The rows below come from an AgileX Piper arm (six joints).
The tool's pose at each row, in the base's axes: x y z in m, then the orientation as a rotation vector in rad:
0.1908 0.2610 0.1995 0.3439 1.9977 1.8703
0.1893 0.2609 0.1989 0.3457 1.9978 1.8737
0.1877 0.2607 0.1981 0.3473 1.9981 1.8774
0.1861 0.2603 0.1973 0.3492 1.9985 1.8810
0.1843 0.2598 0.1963 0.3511 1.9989 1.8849
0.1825 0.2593 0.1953 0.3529 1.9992 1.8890
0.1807 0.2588 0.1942 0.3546 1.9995 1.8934
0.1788 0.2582 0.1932 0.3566 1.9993 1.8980
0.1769 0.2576 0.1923 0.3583 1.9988 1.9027
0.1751 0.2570 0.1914 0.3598 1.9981 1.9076
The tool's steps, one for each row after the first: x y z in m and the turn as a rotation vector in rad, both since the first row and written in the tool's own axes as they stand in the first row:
0.0014 -0.0005 -0.0007 -0.0011 0.0011 0.0029
0.0028 -0.0012 -0.0016 -0.0023 0.0025 0.0059
0.0042 -0.0019 -0.0026 -0.0034 0.0039 0.0090
0.0057 -0.0028 -0.0038 -0.0046 0.0054 0.0124
0.0072 -0.0037 -0.0050 -0.0059 0.0069 0.0157
0.0087 -0.0046 -0.0061 -0.0074 0.0087 0.0191
0.0103 -0.0055 -0.0075 -0.0091 0.0102 0.0227
0.0118 -0.0063 -0.0088 -0.0112 0.0116 0.0260
0.0133 -0.0071 -0.0101 -0.0134 0.0132 0.0292

